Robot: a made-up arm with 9 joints. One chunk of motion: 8 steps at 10 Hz.
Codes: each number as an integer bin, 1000 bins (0 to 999) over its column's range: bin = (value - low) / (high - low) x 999, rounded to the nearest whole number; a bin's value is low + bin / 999 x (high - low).
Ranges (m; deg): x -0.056..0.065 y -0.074..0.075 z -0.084..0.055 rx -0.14..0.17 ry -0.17..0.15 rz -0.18..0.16
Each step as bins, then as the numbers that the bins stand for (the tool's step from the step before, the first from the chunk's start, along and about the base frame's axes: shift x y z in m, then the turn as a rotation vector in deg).
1 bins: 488 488 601 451 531 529
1 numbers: 0.00311 -0.00122 -0.00038 0.000 0.000 0.000
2 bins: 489 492 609 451 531 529
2 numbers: 0.00323 -0.00062 0.00074 0.000 0.000 0.000
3 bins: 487 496 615 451 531 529
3 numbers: 0.00299 -0.00002 0.00157 0.000 0.000 0.000
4 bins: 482 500 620 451 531 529
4 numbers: 0.00238 0.00057 0.00227 0.000 0.000 0.000
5 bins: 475 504 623 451 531 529
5 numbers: 0.00153 0.00117 0.00268 0.000 0.000 0.000
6 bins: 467 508 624 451 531 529
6 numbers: 0.00056 0.00177 0.00282 0.000 0.000 0.000
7 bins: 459 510 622 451 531 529
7 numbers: -0.00041 0.00207 0.00254 0.000 0.000 0.000
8 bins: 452 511 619 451 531 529
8 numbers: -0.00125 0.00222 0.00213 0.000 0.000 0.000
